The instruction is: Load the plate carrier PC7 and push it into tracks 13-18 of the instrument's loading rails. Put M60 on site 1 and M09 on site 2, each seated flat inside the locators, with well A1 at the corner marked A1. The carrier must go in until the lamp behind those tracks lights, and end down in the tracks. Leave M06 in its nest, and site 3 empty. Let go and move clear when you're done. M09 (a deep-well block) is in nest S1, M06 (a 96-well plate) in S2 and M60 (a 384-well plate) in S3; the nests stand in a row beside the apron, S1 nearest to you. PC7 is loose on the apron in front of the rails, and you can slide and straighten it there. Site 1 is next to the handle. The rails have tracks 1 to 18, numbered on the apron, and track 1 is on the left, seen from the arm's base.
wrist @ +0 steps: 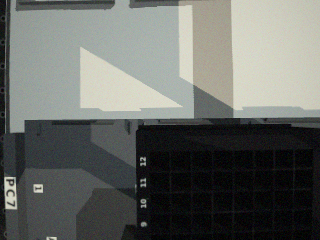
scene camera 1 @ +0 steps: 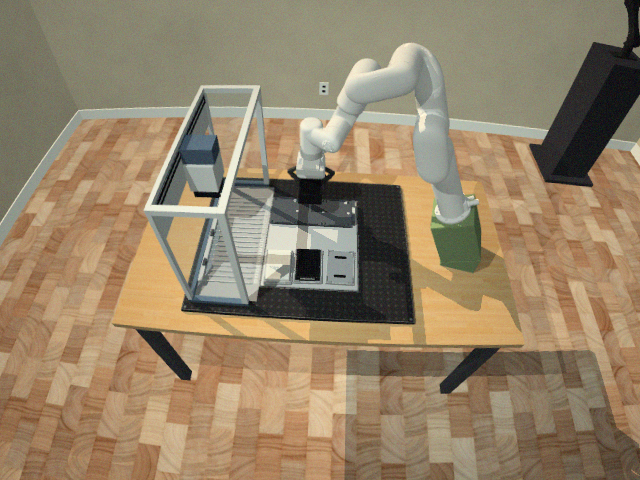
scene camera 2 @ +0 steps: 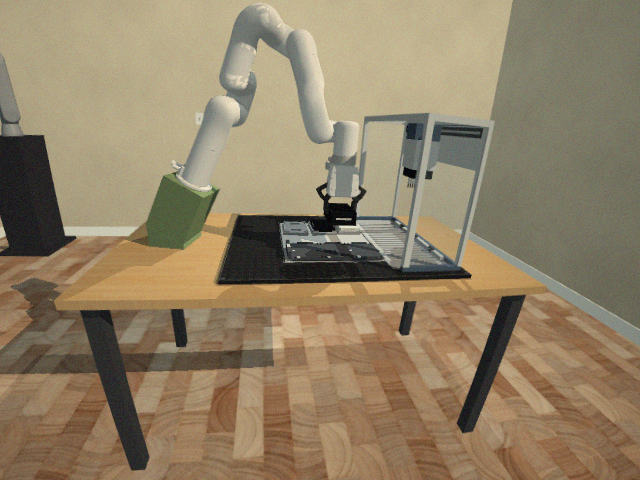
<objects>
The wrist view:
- carrier PC7: 67,172
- apron: 67,67
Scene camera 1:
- carrier PC7: 332,213
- apron: 280,237
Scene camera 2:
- my gripper: 339,213
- carrier PC7: 301,251
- apron: 342,238
</objects>
